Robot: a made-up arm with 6 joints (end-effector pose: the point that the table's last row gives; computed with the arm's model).
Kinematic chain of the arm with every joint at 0, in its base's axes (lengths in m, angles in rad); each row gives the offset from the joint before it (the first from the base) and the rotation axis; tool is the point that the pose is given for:
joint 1: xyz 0 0 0.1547 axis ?
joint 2: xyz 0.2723 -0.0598 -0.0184 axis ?
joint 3: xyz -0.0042 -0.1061 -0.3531 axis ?
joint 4: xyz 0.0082 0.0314 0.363 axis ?
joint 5: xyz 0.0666 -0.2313 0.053 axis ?
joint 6: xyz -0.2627 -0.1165 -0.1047 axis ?
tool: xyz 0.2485 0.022 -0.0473
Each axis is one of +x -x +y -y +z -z.
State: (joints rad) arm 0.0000 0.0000 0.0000 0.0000 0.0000 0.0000
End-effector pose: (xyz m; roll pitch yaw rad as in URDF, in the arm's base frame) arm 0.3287 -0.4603 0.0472 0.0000 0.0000 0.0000
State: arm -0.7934 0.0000 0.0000 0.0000 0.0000 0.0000
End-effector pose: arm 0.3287 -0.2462 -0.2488 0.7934 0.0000 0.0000
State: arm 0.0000 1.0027 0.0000 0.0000 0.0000 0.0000
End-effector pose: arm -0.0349 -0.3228 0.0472 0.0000 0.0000 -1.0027
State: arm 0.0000 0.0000 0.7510 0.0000 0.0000 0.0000
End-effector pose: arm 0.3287 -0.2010 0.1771 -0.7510 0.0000 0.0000
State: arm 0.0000 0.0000 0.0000 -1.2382 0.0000 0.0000
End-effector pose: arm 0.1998 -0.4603 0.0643 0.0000 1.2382 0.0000
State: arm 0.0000 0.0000 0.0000 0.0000 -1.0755 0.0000
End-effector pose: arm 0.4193 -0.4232 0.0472 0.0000 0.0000 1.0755
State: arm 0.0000 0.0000 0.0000 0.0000 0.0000 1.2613
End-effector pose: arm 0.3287 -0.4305 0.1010 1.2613 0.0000 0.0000
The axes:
joint 1: -x
joint 2: -z
joint 3: -x
joint 4: -y
joint 5: -z
joint 6: +x

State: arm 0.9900 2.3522 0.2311 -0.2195 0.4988 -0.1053
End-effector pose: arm 0.0541 0.0521 -0.0182 0.5494 -0.1675 -2.9363
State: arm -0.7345 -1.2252 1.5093 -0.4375 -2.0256 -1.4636
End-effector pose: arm 0.2498 0.2399 0.0781 -1.6375 1.0221 2.3365
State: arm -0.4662 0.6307 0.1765 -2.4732 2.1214 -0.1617
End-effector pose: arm 0.1391 -0.1857 0.1690 -2.8634 -0.0261 -1.7008
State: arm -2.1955 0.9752 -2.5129 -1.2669 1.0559 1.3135
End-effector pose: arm 0.1423 0.6954 0.5269 -0.9513 -0.4381 -0.1590
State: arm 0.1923 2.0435 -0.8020 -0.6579 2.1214 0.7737
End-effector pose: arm -0.0950 0.1019 -0.1445 -0.0237 0.5526 2.2638
